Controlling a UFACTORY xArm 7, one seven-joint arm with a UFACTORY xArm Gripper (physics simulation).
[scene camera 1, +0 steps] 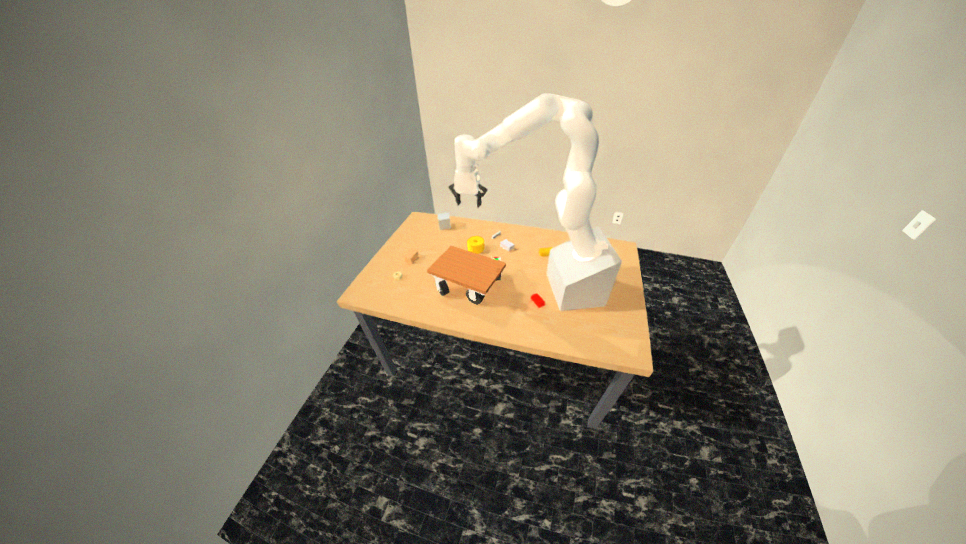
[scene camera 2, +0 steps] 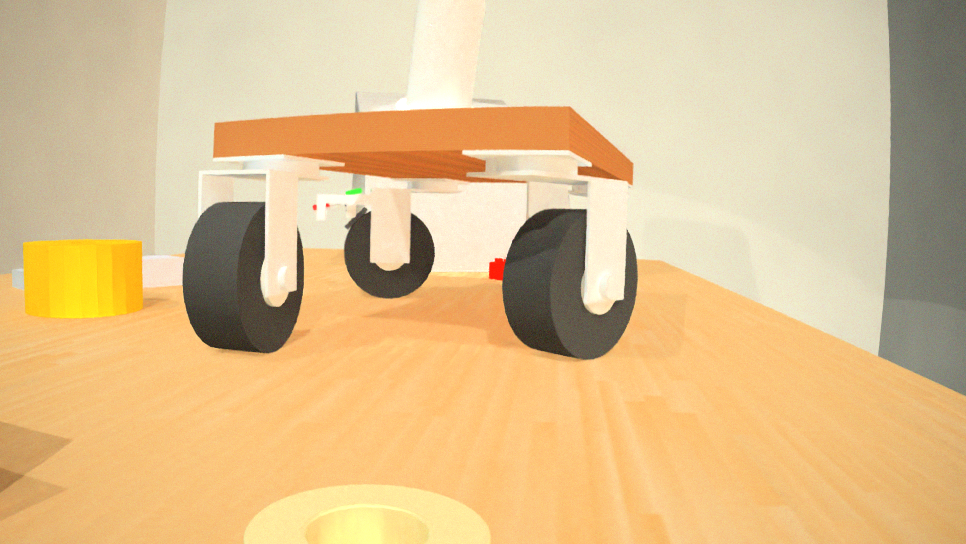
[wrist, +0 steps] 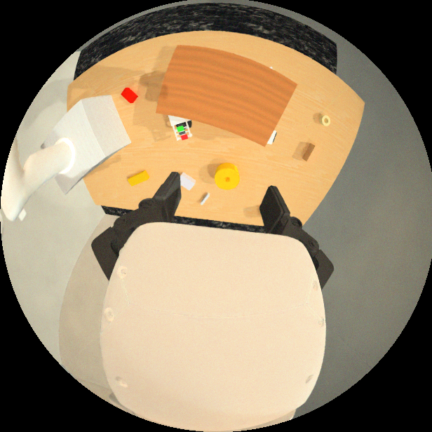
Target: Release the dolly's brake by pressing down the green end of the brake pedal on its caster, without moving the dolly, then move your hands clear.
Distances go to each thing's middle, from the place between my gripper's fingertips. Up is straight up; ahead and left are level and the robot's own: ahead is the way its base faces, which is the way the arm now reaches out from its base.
The dolly (scene camera 2: 570, 278) is 2 cm behind my hand, 12 cm to the left of it and 30 cm below it. The rest, counted from my hand: light grey block (scene camera 2: 157, 271) (11 cm behind, 22 cm to the right, 35 cm below); then yellow cylinder (scene camera 2: 63, 278) (5 cm ahead, 15 cm to the right, 34 cm below); then pedal caster (scene camera 2: 390, 208) (14 cm behind, 3 cm to the left, 31 cm below).
